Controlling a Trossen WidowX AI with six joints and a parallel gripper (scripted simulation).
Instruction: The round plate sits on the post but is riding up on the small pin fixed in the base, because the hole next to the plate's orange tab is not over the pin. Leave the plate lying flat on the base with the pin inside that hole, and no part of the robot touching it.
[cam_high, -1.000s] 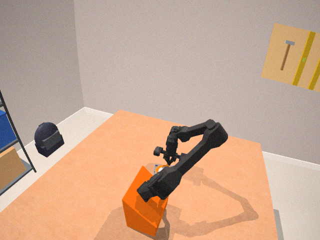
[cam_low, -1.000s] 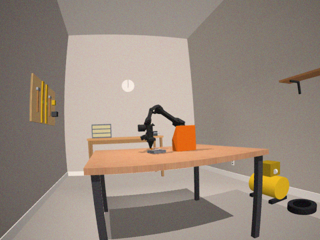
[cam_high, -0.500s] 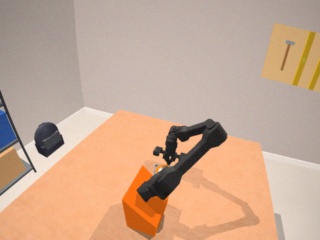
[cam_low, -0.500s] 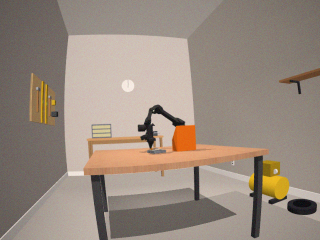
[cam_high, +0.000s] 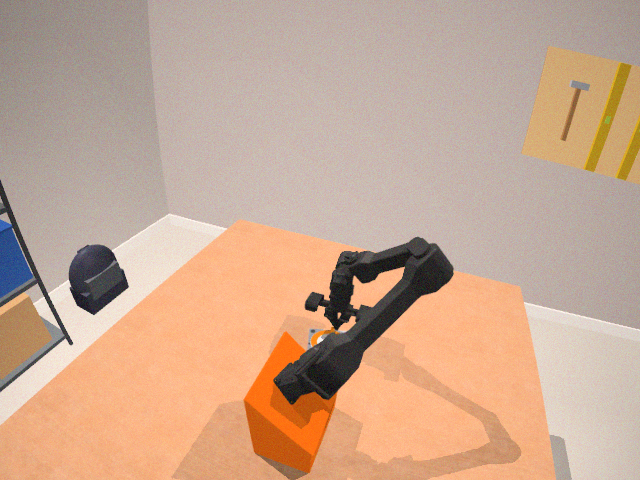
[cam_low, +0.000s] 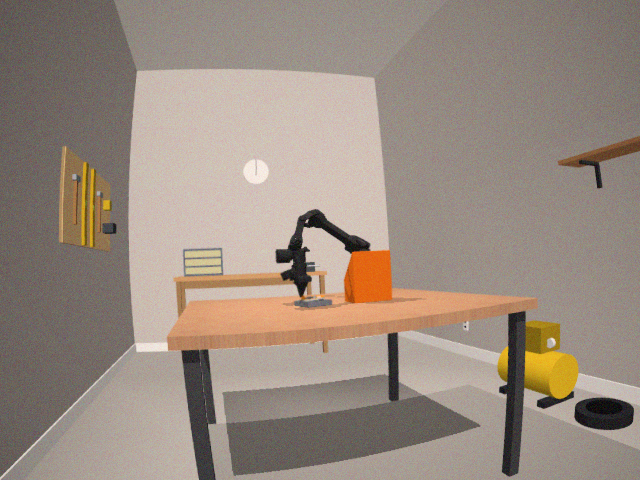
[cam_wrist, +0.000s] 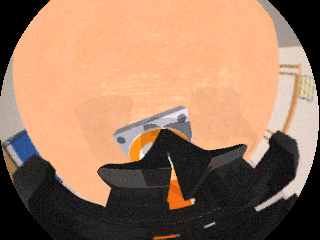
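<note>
The grey square base lies 5 cm behind my gripper tip and 2 cm below it. From my gripper tip the other things lie so: round plate 3 cm behind.
</note>
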